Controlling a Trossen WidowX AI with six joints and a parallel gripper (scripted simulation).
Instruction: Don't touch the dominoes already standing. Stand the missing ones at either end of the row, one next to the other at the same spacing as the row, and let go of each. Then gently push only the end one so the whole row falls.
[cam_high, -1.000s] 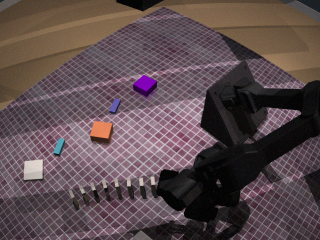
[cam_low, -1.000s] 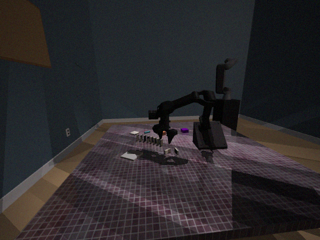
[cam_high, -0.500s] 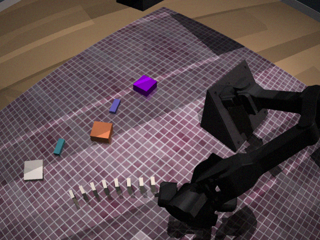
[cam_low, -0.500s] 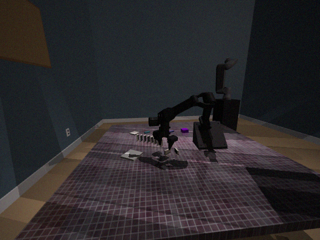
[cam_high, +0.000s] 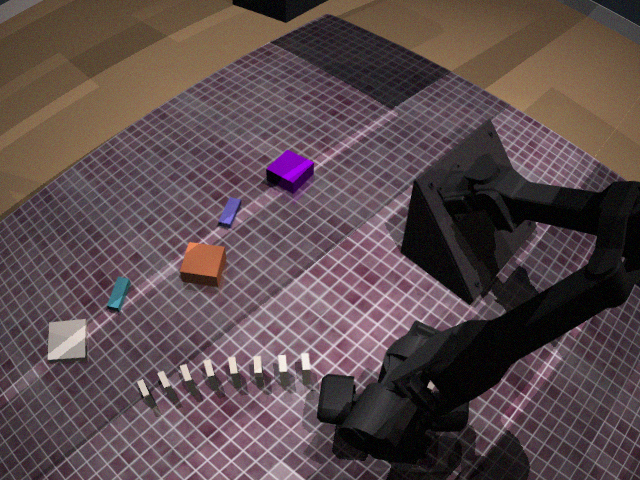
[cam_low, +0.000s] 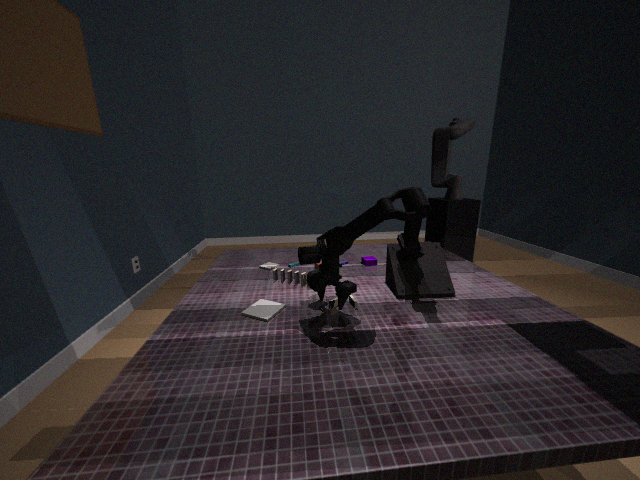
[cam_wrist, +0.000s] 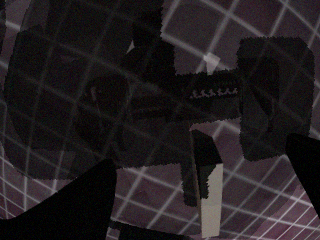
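Now: gripper tip 220 mm short of the grey plate, 30 mm to the left of it and 10 mm above it. The rest, counted from my gripper tip: violet bar: 430 mm to the right, 150 mm behind, 10 mm below; then orange block: 380 mm to the right, 40 mm behind; then teal bar: 450 mm to the right, 90 mm ahead, 10 mm below.
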